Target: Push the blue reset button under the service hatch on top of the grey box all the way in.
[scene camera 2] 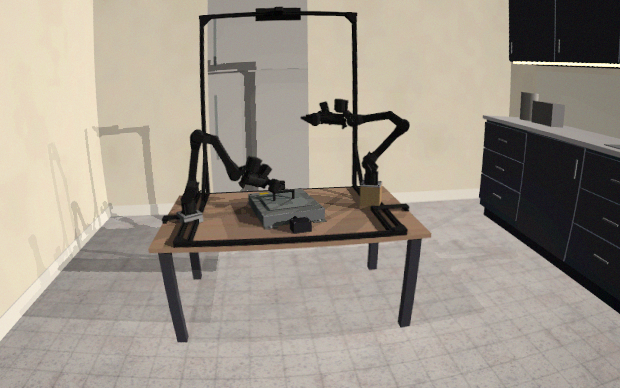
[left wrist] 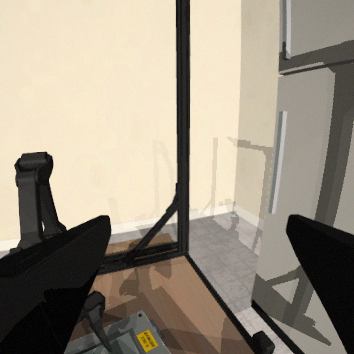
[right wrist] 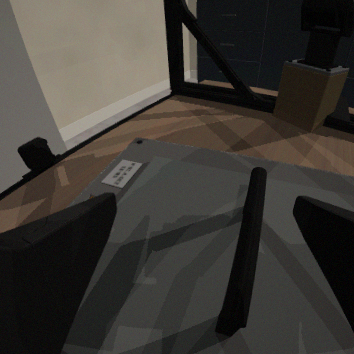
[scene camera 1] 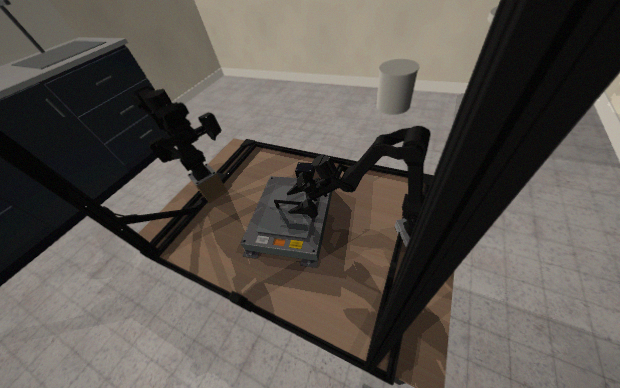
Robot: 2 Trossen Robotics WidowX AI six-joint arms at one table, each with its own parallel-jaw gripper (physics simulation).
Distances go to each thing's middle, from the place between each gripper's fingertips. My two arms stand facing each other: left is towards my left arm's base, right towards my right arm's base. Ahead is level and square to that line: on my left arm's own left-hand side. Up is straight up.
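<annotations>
Left hand: 37 cm above the service hatch [scene camera 1: 276, 220], 12 cm short of it and 13 cm to the left of it.
Right hand: 50 mm above the service hatch, 20 mm short of it and 20 mm to the right of it.
</annotations>
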